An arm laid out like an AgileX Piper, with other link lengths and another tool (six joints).
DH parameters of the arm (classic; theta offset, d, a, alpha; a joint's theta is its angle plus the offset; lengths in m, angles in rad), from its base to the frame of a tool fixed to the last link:
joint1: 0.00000 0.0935 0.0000 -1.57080
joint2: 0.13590 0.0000 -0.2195 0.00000
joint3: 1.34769 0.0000 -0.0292 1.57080
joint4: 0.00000 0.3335 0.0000 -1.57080
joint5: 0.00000 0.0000 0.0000 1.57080
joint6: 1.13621 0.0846 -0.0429 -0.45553
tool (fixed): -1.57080 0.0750 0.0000 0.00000
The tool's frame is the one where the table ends.
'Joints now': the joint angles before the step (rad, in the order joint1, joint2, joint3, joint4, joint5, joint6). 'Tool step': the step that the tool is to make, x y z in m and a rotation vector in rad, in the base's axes. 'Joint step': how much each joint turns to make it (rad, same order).
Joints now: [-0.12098 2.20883 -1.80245 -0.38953 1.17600 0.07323]
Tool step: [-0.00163 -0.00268 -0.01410 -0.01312 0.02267 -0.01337]
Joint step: [0.00001 0.03051 -0.00210 -0.01856 0.00001 0.02092]
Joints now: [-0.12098 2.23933 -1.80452 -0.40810 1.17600 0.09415]
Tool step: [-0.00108 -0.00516 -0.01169 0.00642 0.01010 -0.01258]
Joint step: [-0.01072 0.02513 -0.00454 0.00381 -0.00899 0.00415]
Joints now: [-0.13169 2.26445 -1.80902 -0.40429 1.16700 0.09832]
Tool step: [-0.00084 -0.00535 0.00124 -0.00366 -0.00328 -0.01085]
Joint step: [-0.00903 0.00001 -0.00244 -0.00365 -0.00009 0.00341]
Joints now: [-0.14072 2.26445 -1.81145 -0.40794 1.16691 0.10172]
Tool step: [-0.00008 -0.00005 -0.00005 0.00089 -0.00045 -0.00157]
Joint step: [-0.00019 0.00002 -0.00004 0.00095 0.00010 0.00108]
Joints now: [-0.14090 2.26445 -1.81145 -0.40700 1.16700 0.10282]
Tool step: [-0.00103 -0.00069 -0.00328 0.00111 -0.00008 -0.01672]
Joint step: [0.00000 0.00659 0.00001 0.00000 0.00003 0.01798]
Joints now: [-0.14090 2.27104 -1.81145 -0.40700 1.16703 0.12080]
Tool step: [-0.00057 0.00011 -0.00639 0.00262 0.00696 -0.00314]
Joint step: [-0.00001 0.01208 0.00000 0.00093 -0.00352 0.00439]
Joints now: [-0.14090 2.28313 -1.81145 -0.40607 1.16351 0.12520]
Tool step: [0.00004 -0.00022 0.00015 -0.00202 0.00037 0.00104]
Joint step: [-0.00001 0.00001 -0.00001 -0.00220 0.00000 -0.00024]
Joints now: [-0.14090 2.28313 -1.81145 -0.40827 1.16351 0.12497]
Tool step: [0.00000 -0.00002 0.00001 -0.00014 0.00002 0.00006]
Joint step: [-0.00001 -0.00001 0.00001 -0.00015 -0.00001 -0.00001]
